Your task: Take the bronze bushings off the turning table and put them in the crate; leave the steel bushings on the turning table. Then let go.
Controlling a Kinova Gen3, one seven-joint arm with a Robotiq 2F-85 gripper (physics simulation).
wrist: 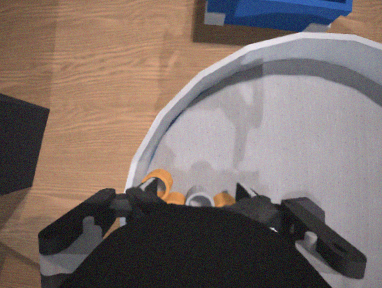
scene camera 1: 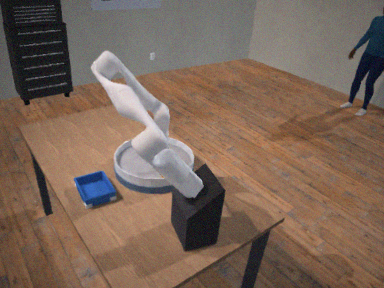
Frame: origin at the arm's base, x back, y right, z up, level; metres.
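Seen in the pictures: gripper, fingertip midpoint: [wrist: 196, 189]; arm's base at its link origin: [scene camera 1: 192, 187].
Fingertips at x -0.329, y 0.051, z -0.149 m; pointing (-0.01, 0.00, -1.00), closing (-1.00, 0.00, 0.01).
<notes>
Offsets run from my fingertips to a thing's top centre. Level surfaces: height alone.
The white-walled turning table [scene camera 1: 125, 172] [wrist: 310, 135] stands beside the blue crate {dx -0.098, dy -0.305, dz -0.026 m} [scene camera 1: 96, 189] [wrist: 280, 12]. In the wrist view, bronze bushings show as orange rings: one {dx +0.045, dy +0.001, dz +0.003 m} [wrist: 162, 174] at the left by the wall, one {dx +0.025, dy +0.029, dz +0.003 m} [wrist: 175, 198] just right of it, and one {dx -0.035, dy +0.027, dz +0.003 m} [wrist: 224, 199] farther right. A grey steel bushing {dx -0.005, dy +0.018, dz +0.003 m} [wrist: 200, 194] stands between the last two. The gripper [wrist: 196, 190] is open and empty, its fingertips to either side of this group; the left one overlaps the leftmost bronze bushing in view. The gripper body hides the lower parts. In the scene view the arm hides the gripper and bushings.
The black arm pedestal [scene camera 1: 200, 217] [wrist: 17, 145] stands on the wooden table {dz -0.076 m} [scene camera 1: 135, 245] [wrist: 90, 85], near the turning table. The crate's inside is partly visible in the scene view. A black tool cabinet [scene camera 1: 42, 60] and a person [scene camera 1: 372, 55] are far beyond the table.
</notes>
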